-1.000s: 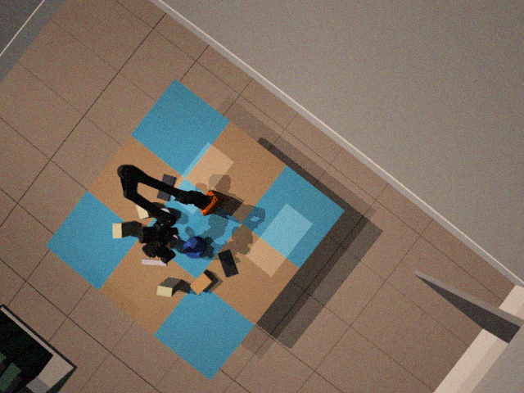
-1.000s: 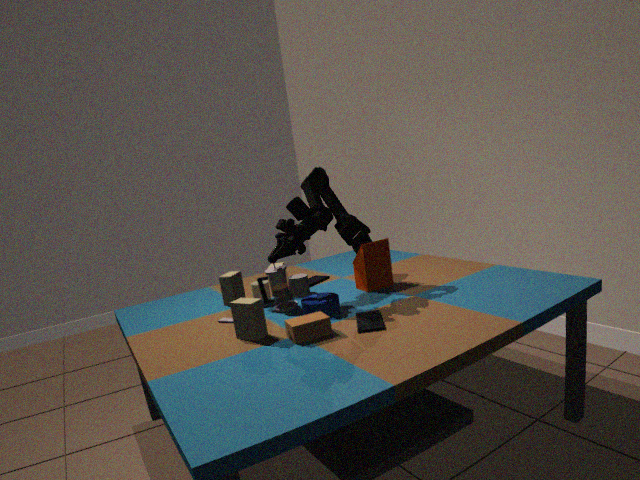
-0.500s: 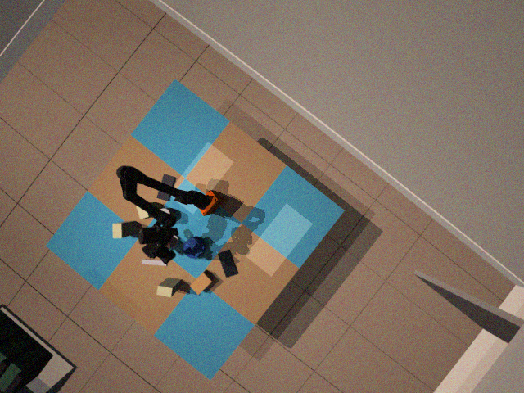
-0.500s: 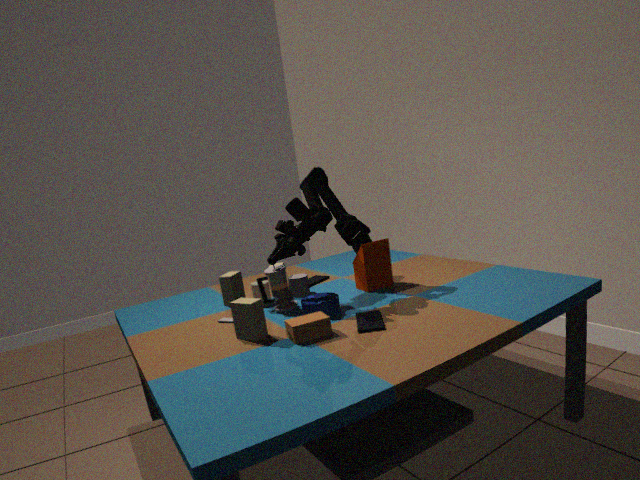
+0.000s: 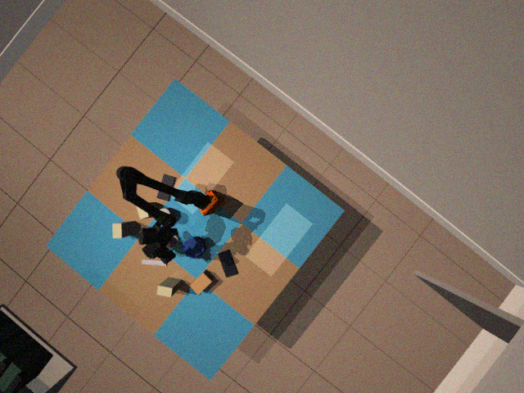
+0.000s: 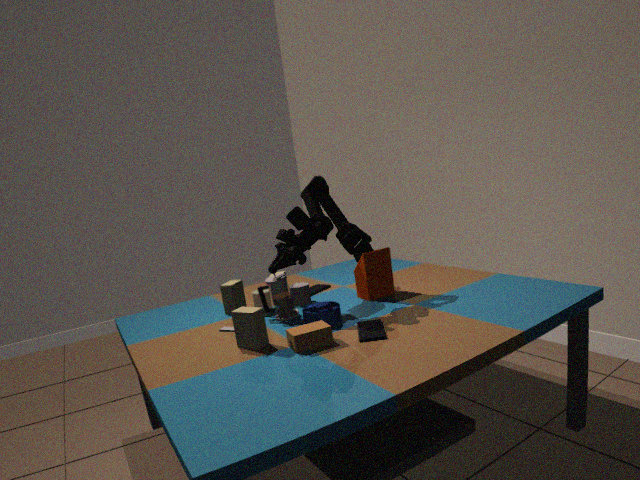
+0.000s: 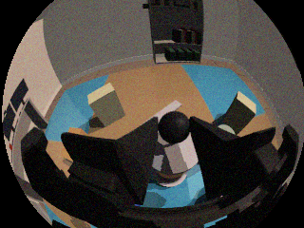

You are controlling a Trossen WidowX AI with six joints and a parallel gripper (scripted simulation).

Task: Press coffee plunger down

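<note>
Right now my gripper tip is 90 mm above the coffee press, 10 mm to the left of it and 10 mm past it. Also, from my gripper tip: grey cup (140 mm to the right, 140 mm below, 130 mm behind); then blue round dish (150 mm below, 110 mm to the left, 110 mm behind); then flat white strip (170 mm below, 140 mm ahead, 10 mm to the left).
</note>
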